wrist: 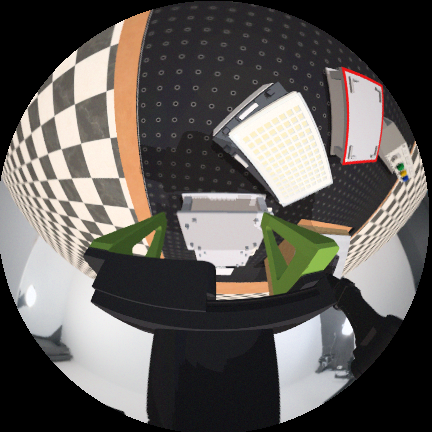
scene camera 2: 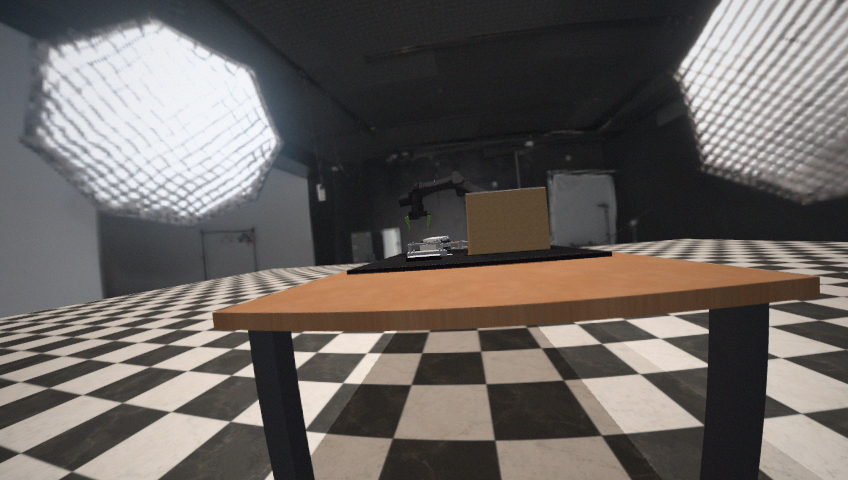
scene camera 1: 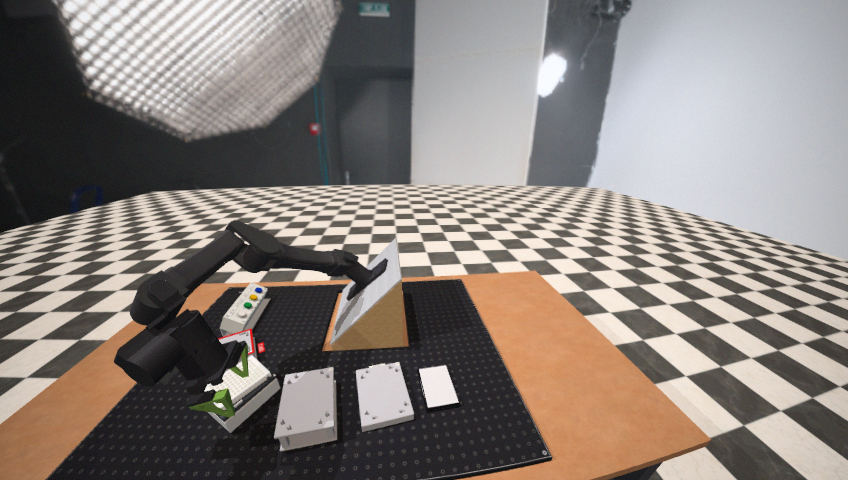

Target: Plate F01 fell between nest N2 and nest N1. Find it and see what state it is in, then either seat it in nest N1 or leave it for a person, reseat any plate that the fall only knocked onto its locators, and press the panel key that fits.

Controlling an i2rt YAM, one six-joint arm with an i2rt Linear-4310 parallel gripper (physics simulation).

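Places are measured from the arm's base along level axes (x back, y down, z right), in centimetres.
Pixels of known places: gripper, fingertip midpoint: point(wrist: 213, 217) point(scene camera 2: 418, 230) point(scene camera 1: 239, 395); arm's base, origin of the base link: point(scene camera 2: 507, 217) point(scene camera 1: 367, 280).
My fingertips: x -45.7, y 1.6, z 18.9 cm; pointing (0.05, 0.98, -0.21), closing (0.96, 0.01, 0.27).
For each thing: its top centre in the pictures, then the offset to it from my fingertips. Level surfaces: height alone.
- grey four-post nest, middle of its top: point(wrist: 224, 239) point(scene camera 1: 306, 395) point(scene camera 2: 423, 241) dx +5.3, dy +5.6, dz -11.5 cm
- lower four-post nest, middle of its top: point(scene camera 1: 382, 388) point(wrist: 222, 261) point(scene camera 2: 426, 248) dx +10.8, dy +8.8, dz -28.2 cm
- panel, middle of its top: point(scene camera 1: 243, 297) dx +40.1, dy +3.8, dz +26.0 cm
- red-edged tray, middle of its top: point(wrist: 369, 122) point(scene camera 1: 223, 347) point(scene camera 2: 461, 240) dx +19.7, dy +7.6, dz +20.4 cm
- flat white pad, middle of its top: point(scene camera 1: 437, 384) point(scene camera 2: 424, 255) point(wrist: 217, 271) dx +13.5, dy +10.7, dz -42.3 cm
- black mat, its level: dy +12.1 cm
A white plate with a grid of wells point(scene camera 1: 252, 379) point(wrist: 285, 150) lies over a dark body with small white labels on a pale base. In the wrist view the plate is askew over the dark body. I cannot read its name or tell its exact support. A grey four-post nest point(scene camera 1: 308, 401) point(wrist: 220, 227) stands beside it, and a lower four-post nest point(scene camera 1: 383, 392) point(wrist: 220, 254) stands beyond. Neither shows a plate on top. My gripper point(scene camera 1: 238, 395) point(scene camera 2: 418, 228) point(wrist: 213, 217) is open and empty, high above the mat. The panel point(scene camera 1: 240, 315) point(wrist: 392, 142) has green, yellow and blue keys.
A red-edged tray point(scene camera 1: 252, 342) point(wrist: 363, 120) with corner brackets stands between the welled plate and the panel. A sloped wooden stand point(scene camera 1: 374, 324) point(scene camera 2: 507, 221) is behind the nests. A flat white pad point(scene camera 1: 439, 386) lies right of them on the black mat point(scene camera 1: 476, 440).
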